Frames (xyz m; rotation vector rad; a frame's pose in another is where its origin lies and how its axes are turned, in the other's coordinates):
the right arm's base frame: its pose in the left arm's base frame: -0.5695 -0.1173 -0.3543 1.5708 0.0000 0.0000
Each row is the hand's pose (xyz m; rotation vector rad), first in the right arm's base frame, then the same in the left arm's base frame.
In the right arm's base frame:
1: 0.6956 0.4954 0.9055 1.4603 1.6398 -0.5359
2: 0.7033 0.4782 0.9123 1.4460 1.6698 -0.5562
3: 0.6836 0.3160 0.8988 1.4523 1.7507 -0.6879
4: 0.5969 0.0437 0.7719 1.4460 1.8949 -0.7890
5: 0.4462 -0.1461 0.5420 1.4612 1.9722 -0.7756
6: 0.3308 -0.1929 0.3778 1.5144 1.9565 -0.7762
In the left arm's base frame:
1: 0.1261 -1.0228 0.1411 -2.0989 -1.8077 -0.9172
2: 0.1338 -1.0296 0.1239 -2.0660 -1.8426 -0.9218
3: 0.1141 -1.0161 -0.0383 -1.9242 -1.9482 -0.8491
4: 0.0274 -0.8892 -0.3106 -1.7253 -2.0441 -0.8423
5: -0.1233 -0.6593 -0.5004 -1.6416 -2.0394 -0.8881
6: -0.2387 -0.4951 -0.5472 -1.6413 -1.9988 -0.8633

